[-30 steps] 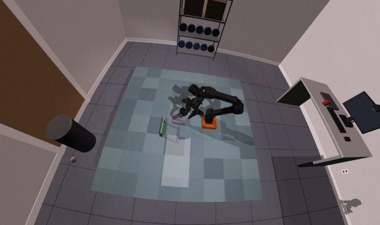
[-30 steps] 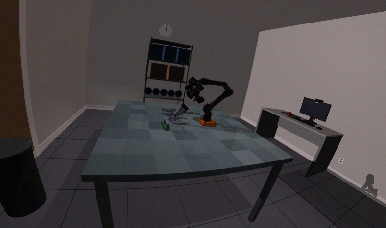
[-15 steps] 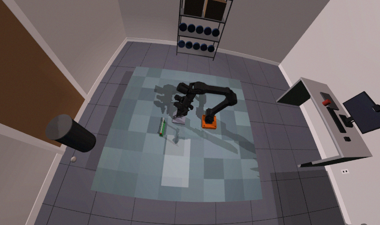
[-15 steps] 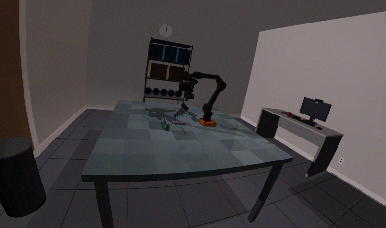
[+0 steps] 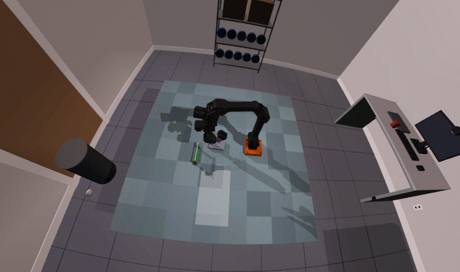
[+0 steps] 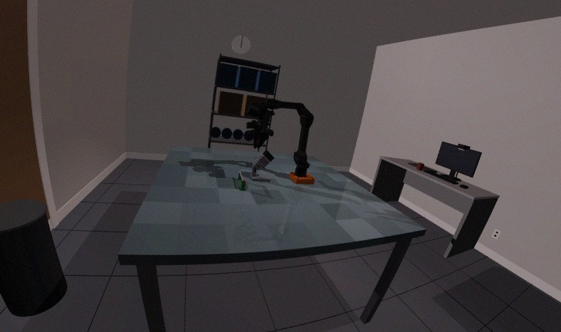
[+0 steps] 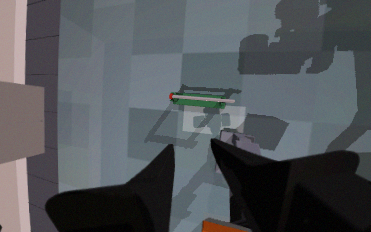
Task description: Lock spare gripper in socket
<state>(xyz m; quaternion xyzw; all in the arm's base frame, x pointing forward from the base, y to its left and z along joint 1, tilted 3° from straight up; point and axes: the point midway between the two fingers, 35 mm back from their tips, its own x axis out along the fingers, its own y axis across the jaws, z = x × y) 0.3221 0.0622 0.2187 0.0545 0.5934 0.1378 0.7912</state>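
My gripper tip is 6 cm short of the green bracket, 2 cm to the right of it and 18 cm above it. The rest, counted from my gripper tip: grey mount (6 cm behind, 8 cm to the right, 15 cm below); spare gripper (8 cm behind, 8 cm to the right, 9 cm below).
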